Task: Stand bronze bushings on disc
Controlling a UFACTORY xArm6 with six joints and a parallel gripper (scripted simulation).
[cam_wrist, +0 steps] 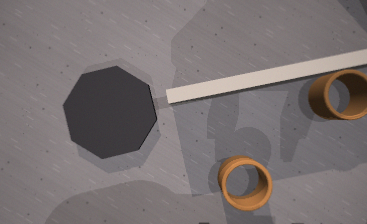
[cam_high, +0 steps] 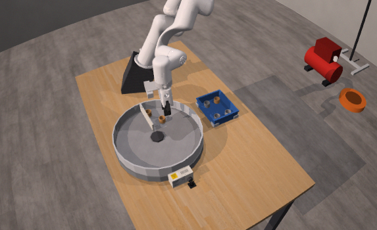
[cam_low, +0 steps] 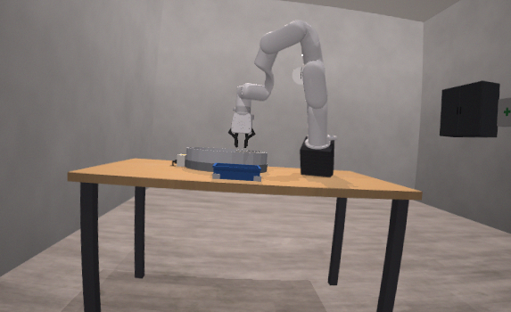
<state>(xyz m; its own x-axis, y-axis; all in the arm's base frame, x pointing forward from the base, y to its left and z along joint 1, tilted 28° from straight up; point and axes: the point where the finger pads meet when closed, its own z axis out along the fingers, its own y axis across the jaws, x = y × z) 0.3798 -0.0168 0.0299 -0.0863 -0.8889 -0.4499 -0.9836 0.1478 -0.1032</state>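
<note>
The blue crate lies 27 cm to the left of my hand, 11 cm below it and 1 cm behind it. The rest, counted from my hand: grey turntable disc: 8 cm to the right, 8 cm below, 8 cm ahead.
</note>
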